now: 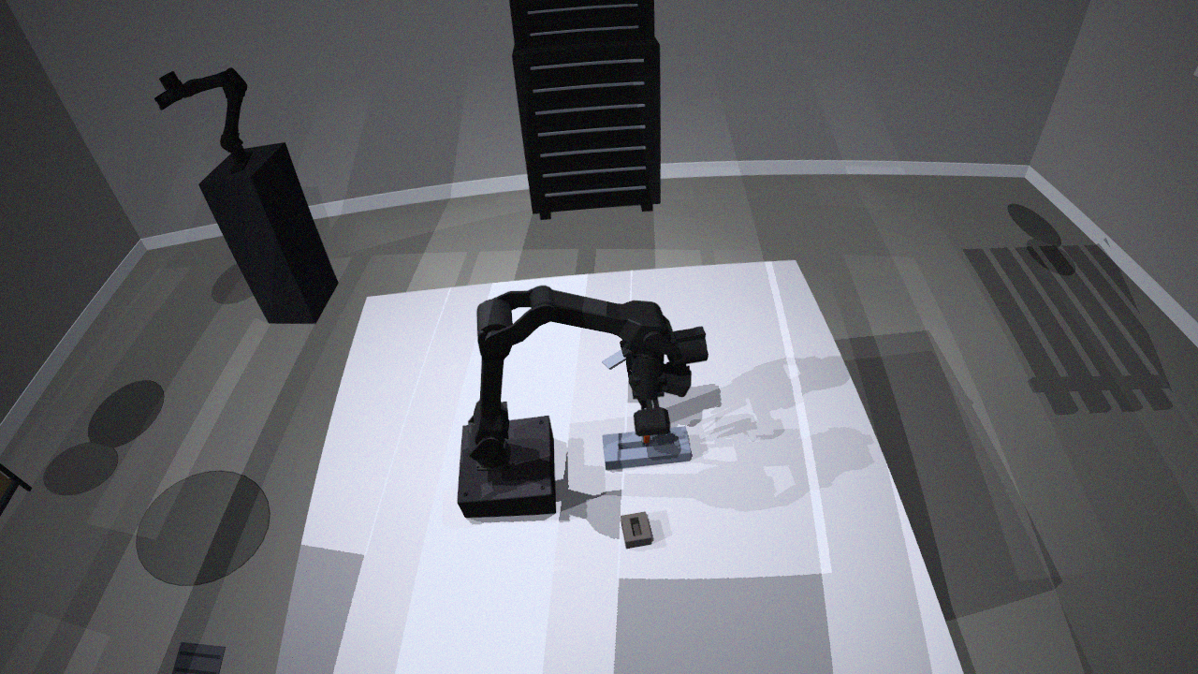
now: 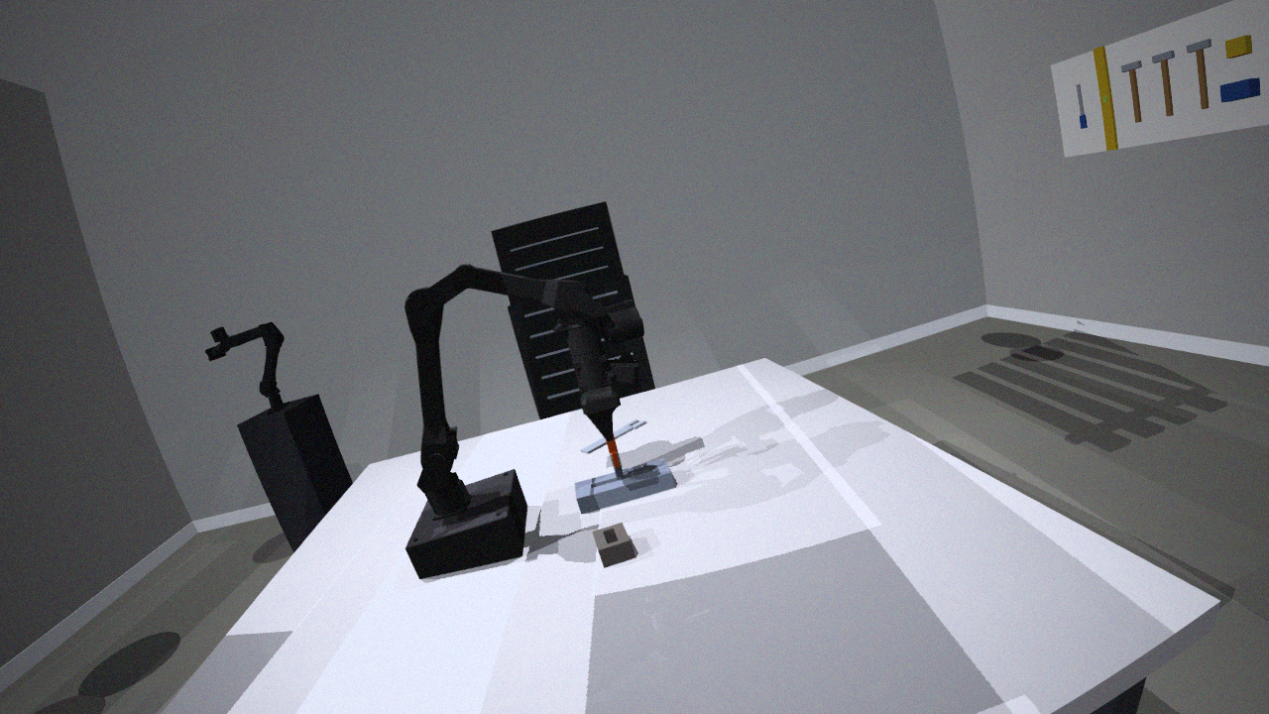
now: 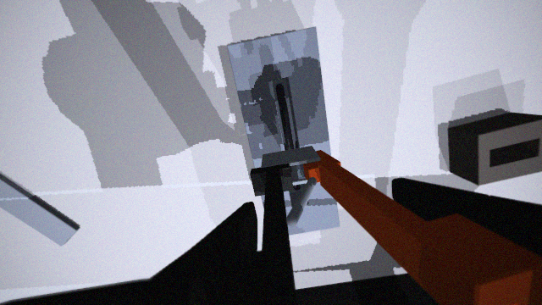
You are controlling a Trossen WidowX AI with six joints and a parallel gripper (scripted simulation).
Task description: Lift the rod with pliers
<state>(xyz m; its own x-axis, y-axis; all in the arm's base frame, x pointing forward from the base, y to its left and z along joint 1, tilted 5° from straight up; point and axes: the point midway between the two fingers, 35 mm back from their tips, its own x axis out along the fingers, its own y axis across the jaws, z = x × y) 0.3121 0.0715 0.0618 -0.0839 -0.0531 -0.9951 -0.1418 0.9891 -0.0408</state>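
The channel block is 10 mm to the left of my gripper tip and 110 mm below it. From my gripper tip the other things lie so: thin grey plate (10 mm behind, 340 mm to the left, 120 mm below); tan holster (10 mm behind, 190 mm to the right, 120 mm below).
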